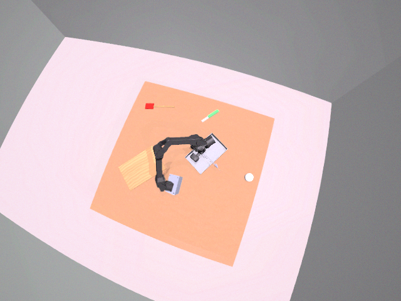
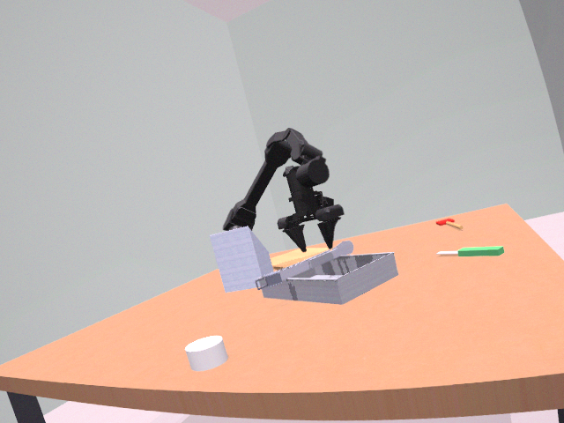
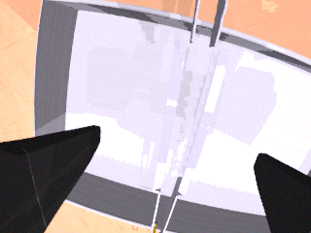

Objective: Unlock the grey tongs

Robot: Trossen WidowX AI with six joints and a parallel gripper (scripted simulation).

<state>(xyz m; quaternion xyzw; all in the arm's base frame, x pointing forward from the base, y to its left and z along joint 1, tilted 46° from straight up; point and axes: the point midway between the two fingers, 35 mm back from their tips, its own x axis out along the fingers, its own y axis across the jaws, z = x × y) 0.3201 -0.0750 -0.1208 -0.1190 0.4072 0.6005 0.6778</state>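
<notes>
The grey roasting tin is 10 mm ahead of my gripper tip, 40 mm to the right of it and 60 mm below it. The rest, counted from my gripper tip: wooden board 260 mm behind, 460 mm to the left, 80 mm below; white cylinder 70 mm behind, 420 mm to the right, 70 mm below.
</notes>
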